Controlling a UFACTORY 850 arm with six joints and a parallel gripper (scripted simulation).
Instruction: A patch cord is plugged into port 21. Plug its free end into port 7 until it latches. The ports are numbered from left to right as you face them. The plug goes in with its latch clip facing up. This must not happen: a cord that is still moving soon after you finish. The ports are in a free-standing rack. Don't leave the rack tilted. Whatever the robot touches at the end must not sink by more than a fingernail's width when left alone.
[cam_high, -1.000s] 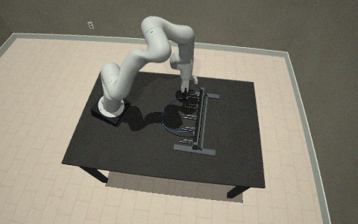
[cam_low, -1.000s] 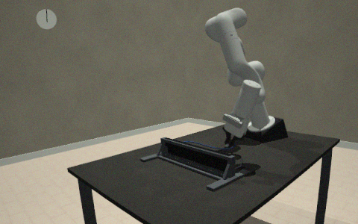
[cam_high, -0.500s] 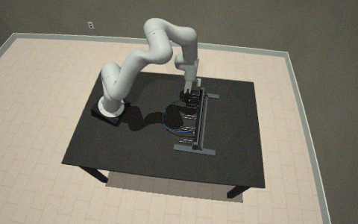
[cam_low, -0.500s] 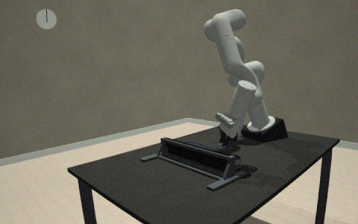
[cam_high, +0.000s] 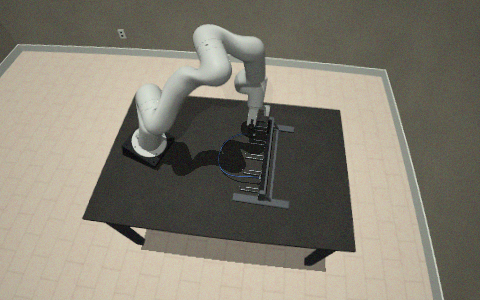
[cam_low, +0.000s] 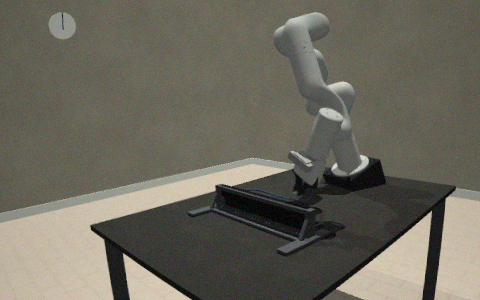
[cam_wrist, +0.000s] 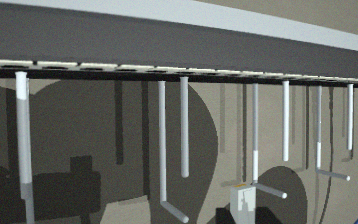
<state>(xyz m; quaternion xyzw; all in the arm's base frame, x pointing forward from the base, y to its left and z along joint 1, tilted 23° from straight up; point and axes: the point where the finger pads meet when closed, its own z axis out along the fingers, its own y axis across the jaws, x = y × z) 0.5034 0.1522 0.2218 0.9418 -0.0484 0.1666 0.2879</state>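
Right now my hand is 20 mm short of the plug, 10 mm to the left of it and 10 mm above it.
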